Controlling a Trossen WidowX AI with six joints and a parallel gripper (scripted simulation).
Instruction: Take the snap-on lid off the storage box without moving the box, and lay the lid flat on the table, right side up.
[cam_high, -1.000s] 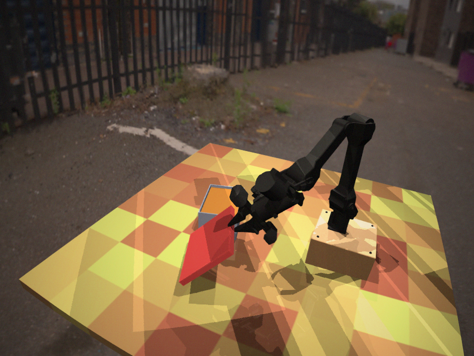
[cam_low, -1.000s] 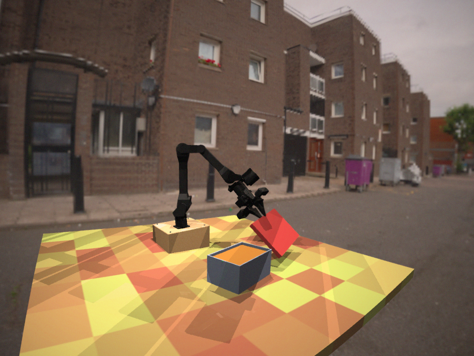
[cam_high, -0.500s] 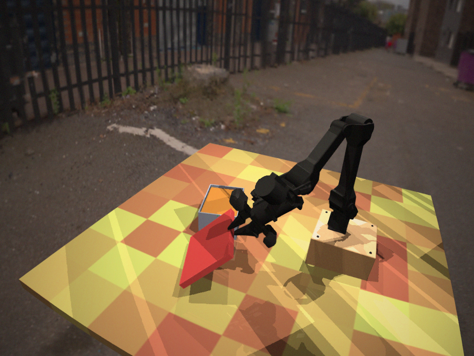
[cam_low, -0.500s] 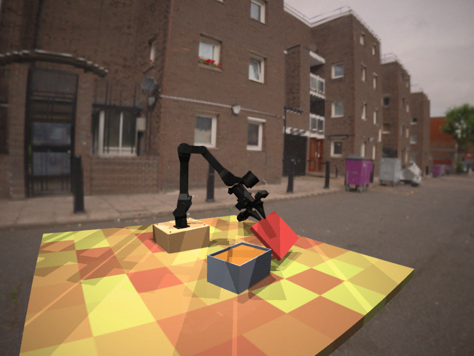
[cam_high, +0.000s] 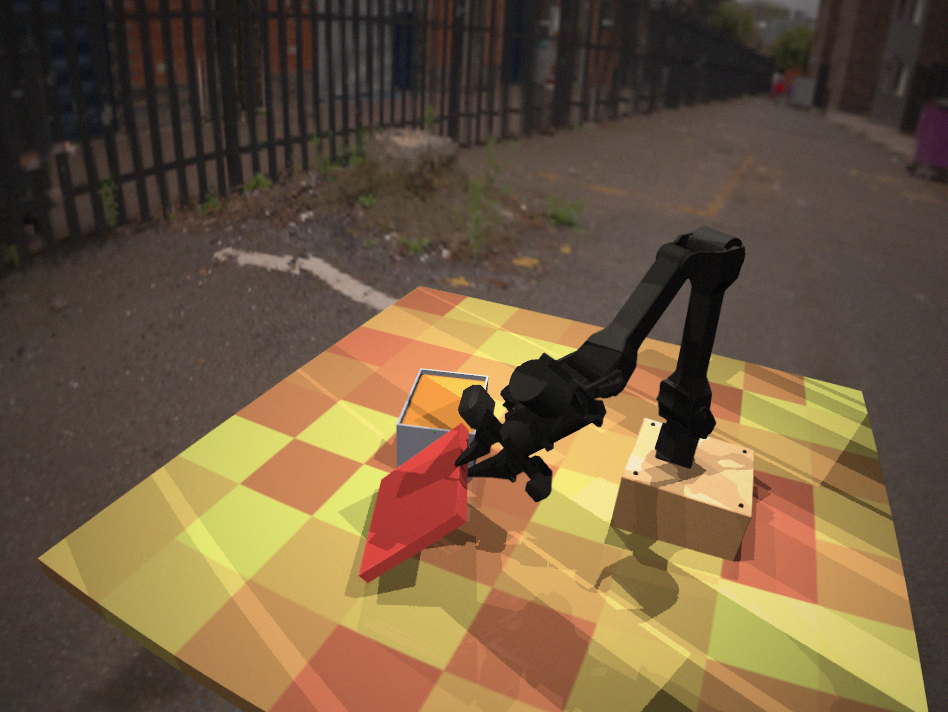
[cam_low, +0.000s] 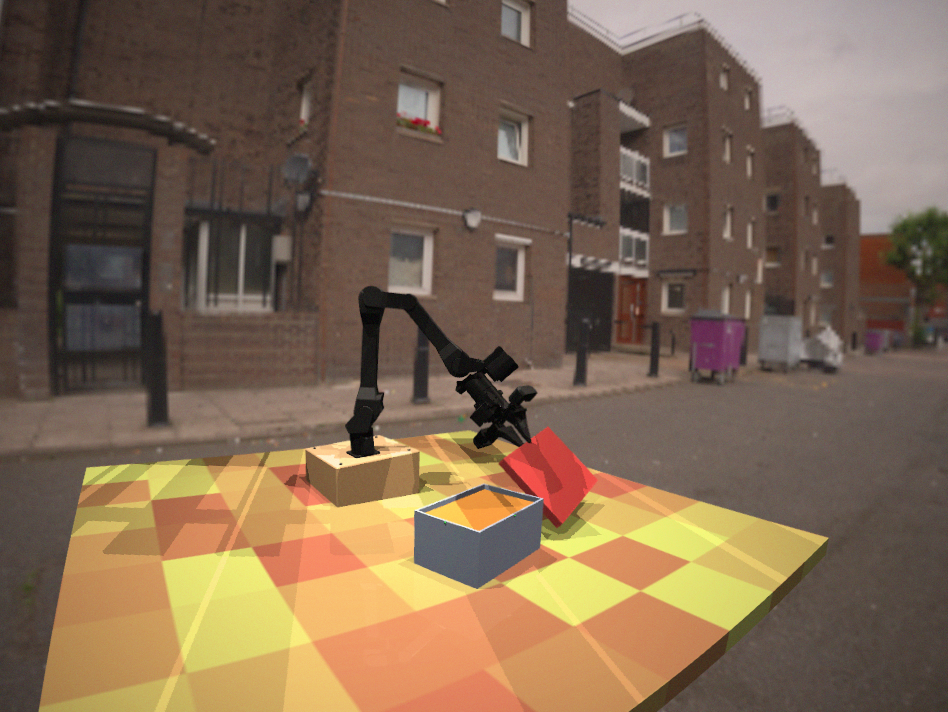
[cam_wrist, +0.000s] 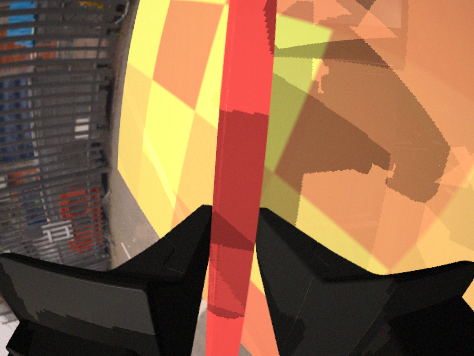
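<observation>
Right now my gripper tip is 60 mm short of the red lid, 50 mm above it and 30 mm to the right of it. The rest, counted from my gripper tip: grey-blue storage box: 230 mm to the right, 140 mm ahead, 100 mm below.
</observation>
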